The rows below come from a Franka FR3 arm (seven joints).
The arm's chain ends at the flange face. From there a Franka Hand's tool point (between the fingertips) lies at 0.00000 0.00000 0.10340 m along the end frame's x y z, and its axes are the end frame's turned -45 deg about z.
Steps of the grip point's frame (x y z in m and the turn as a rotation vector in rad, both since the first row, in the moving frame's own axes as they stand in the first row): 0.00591, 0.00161, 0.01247, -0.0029, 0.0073, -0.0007; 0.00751, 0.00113, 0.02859, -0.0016, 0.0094, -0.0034; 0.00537, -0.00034, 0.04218, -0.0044, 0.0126, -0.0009
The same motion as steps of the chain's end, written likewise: 0.00457, -0.00272, 0.01247, 0.0031, 0.0072, -0.0007; 0.00531, -0.00394, 0.02859, 0.0055, 0.0078, -0.0034; 0.00231, -0.00344, 0.04219, 0.0058, 0.0120, -0.0009
